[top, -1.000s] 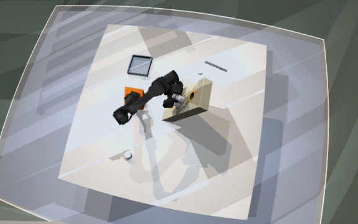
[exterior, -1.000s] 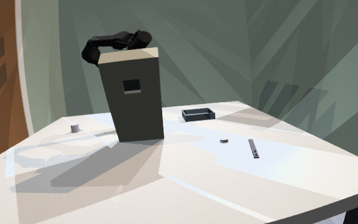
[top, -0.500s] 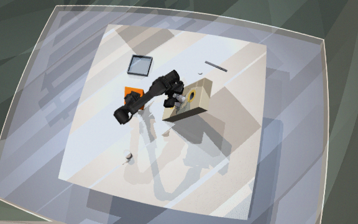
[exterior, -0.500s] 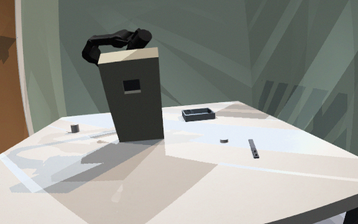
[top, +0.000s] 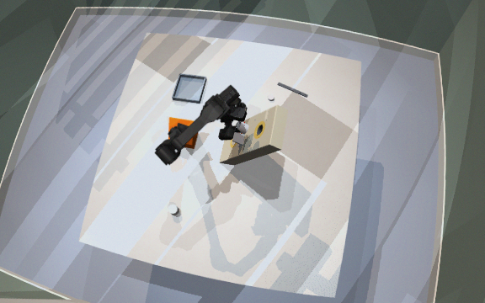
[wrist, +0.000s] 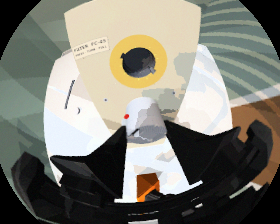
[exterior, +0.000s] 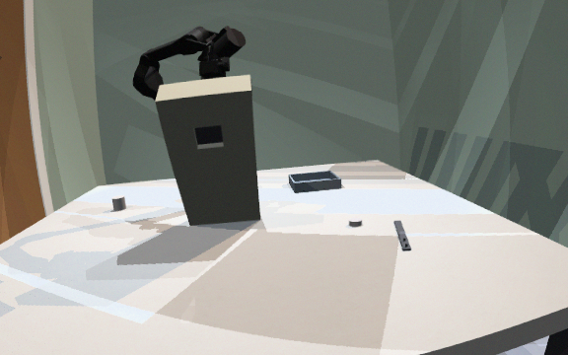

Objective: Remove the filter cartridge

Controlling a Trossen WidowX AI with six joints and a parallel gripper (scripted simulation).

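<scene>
Now: the dark-rimmed tray 38 cm behind my gripper tip, 23 cm to the left of it and 24 cm below it. Round my gripper tip: small grey cylinder (21 cm behind, 40 cm to the right, 23 cm below); then round pale filter cartridge (right at my gripper tip); then beige service panel (5 cm ahead, 8 cm below).
</scene>
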